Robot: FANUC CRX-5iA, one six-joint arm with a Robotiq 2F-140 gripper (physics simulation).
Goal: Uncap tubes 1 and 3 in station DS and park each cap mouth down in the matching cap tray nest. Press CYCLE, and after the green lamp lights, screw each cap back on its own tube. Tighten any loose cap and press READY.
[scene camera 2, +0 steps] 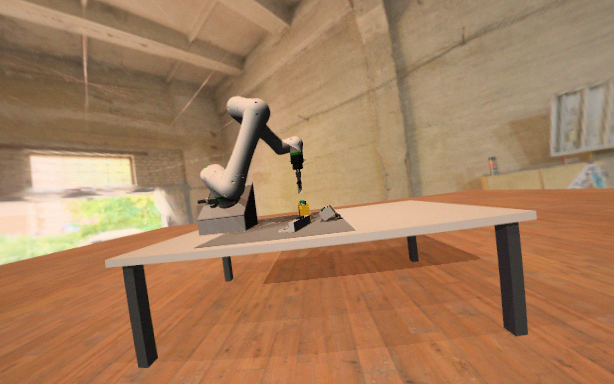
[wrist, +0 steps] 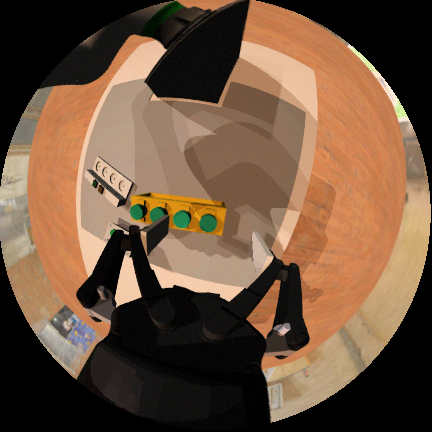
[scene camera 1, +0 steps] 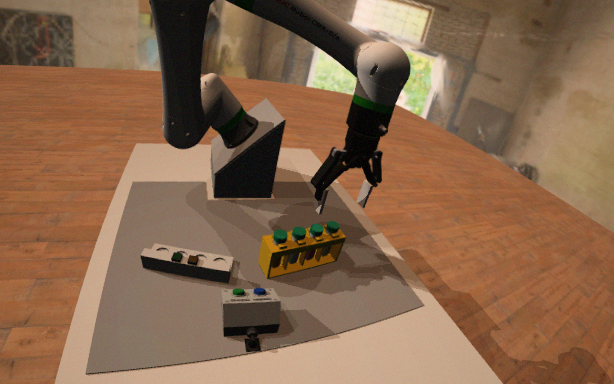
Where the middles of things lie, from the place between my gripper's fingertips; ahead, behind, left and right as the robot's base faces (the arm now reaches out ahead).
Right now my hand is 18 cm short of the grey button box (scene camera 1: 250, 314), 26 cm to the left of it and 13 cm above it.
